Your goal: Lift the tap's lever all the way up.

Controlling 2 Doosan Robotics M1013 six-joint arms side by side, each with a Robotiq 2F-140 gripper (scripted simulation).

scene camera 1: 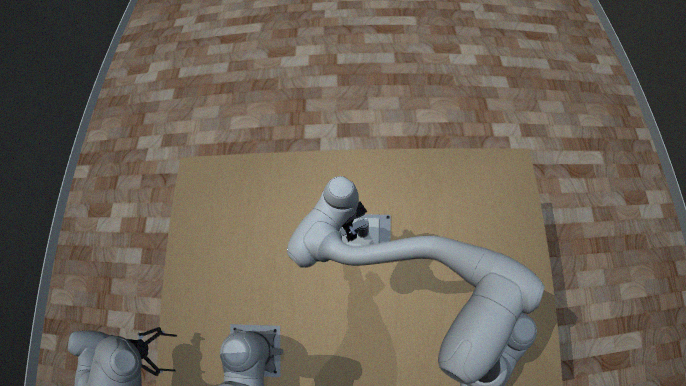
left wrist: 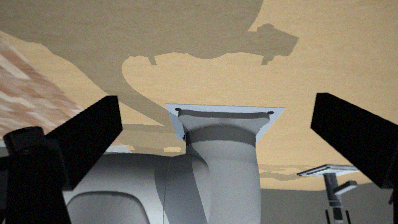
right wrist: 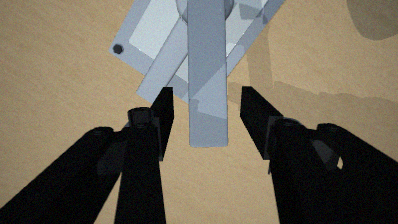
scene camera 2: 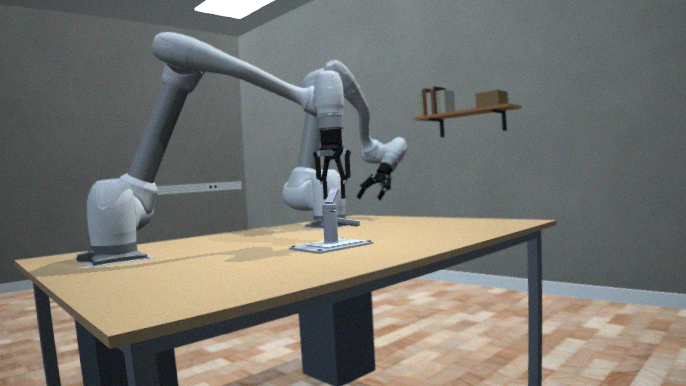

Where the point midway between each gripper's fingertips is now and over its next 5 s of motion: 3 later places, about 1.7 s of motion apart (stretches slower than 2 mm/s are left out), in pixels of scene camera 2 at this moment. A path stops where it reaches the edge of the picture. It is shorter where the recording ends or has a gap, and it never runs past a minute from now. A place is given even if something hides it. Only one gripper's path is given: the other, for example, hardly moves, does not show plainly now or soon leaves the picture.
The right gripper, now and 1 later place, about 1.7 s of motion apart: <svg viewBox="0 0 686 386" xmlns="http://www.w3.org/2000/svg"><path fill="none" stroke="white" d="M334 199L333 179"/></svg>
